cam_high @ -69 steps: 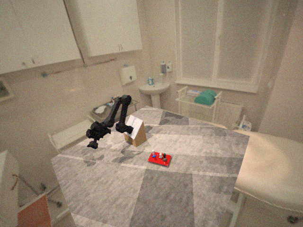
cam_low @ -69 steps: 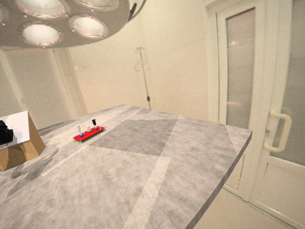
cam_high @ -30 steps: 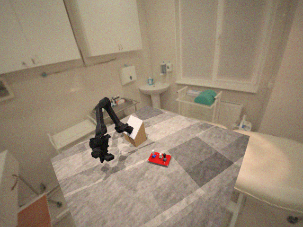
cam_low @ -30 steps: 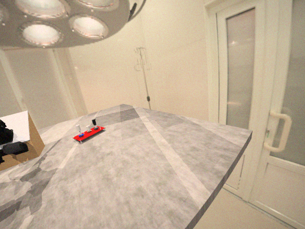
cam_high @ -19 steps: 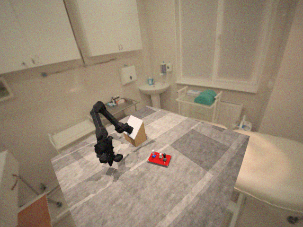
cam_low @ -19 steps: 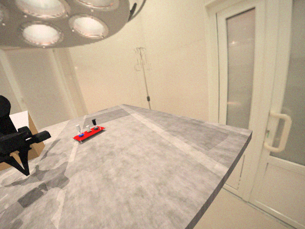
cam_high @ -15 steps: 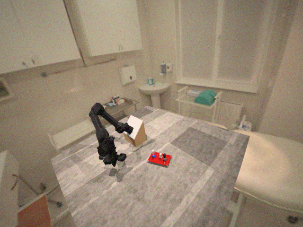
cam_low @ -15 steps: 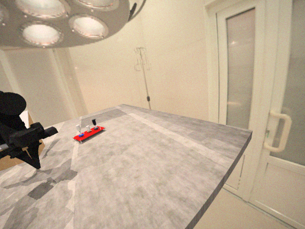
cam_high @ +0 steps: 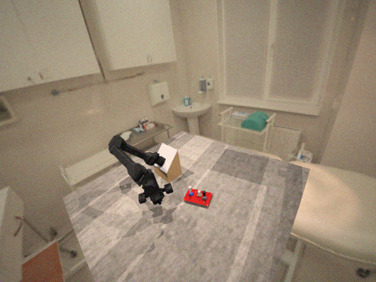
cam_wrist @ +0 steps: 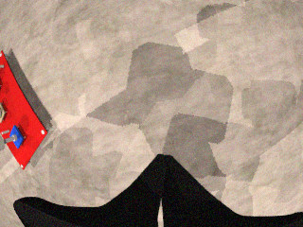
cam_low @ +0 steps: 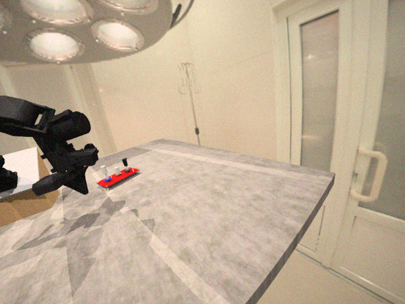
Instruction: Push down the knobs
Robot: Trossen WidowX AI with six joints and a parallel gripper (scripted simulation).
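Now: the grey knob 190 mm to the left of my gripper tip and 50 mm ahead of it. The rest, counted from my gripper tip: black knob (220 mm to the left, 140 mm ahead).
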